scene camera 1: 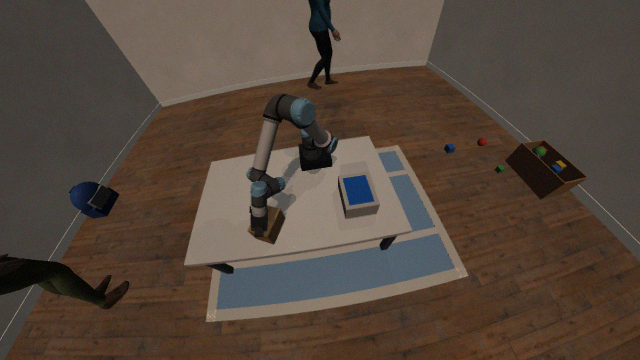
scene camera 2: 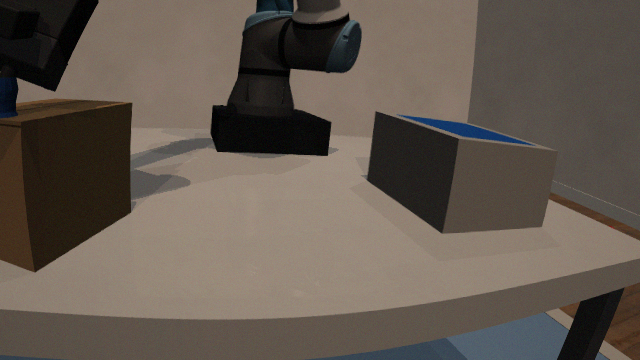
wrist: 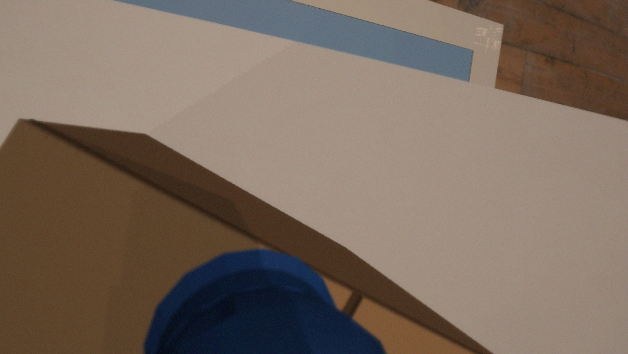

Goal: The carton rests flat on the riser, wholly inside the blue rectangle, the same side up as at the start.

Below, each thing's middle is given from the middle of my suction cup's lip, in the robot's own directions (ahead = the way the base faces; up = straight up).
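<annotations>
Brown carton [scene camera 2: 72,157]: my suction cup 80 mm above it, 70 mm past it, 20 mm right of it. Grey riser [scene camera 2: 458,177]: 590 mm left of my suction cup, 190 mm behind it, 80 mm below it.
</annotations>
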